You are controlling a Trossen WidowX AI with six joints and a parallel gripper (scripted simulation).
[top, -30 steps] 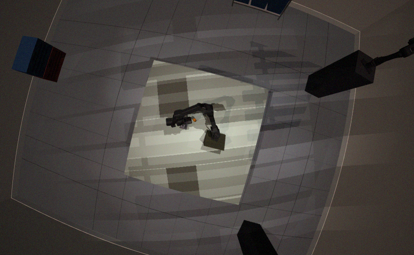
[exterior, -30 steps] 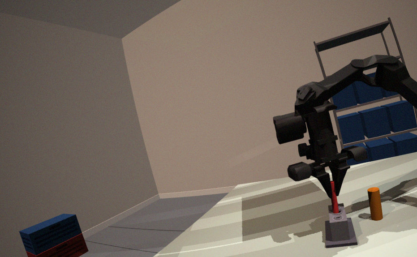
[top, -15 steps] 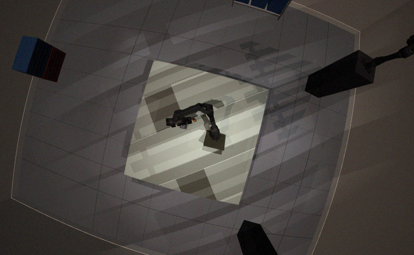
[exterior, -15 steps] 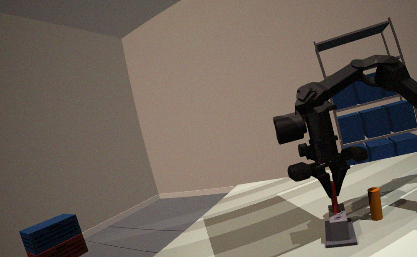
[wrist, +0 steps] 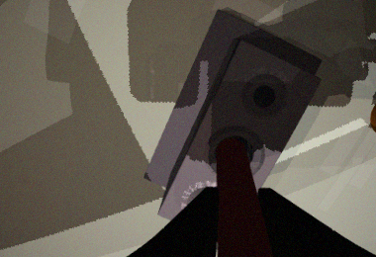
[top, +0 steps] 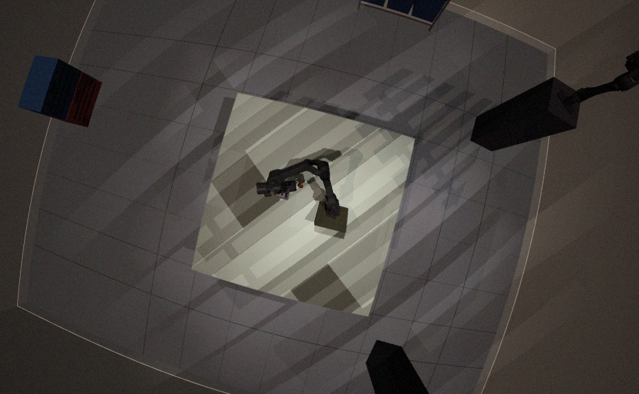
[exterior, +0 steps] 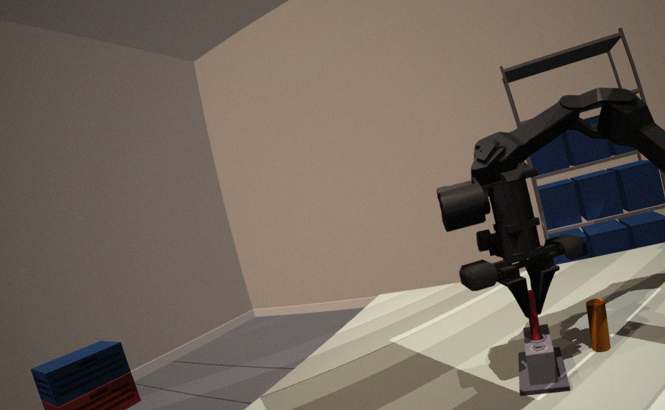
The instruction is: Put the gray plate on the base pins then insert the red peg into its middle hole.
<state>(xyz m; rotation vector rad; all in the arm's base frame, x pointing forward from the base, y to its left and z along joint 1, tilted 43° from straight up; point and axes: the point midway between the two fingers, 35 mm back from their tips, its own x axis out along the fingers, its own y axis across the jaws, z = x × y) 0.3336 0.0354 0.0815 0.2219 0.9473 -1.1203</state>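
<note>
Right now the red peg is right at my gripper tip. Round my gripper tip: gray plate: 50 mm below; then orange cylinder: 90 mm behind, 60 mm to the right, 60 mm below; then dark base: 90 mm below.
</note>
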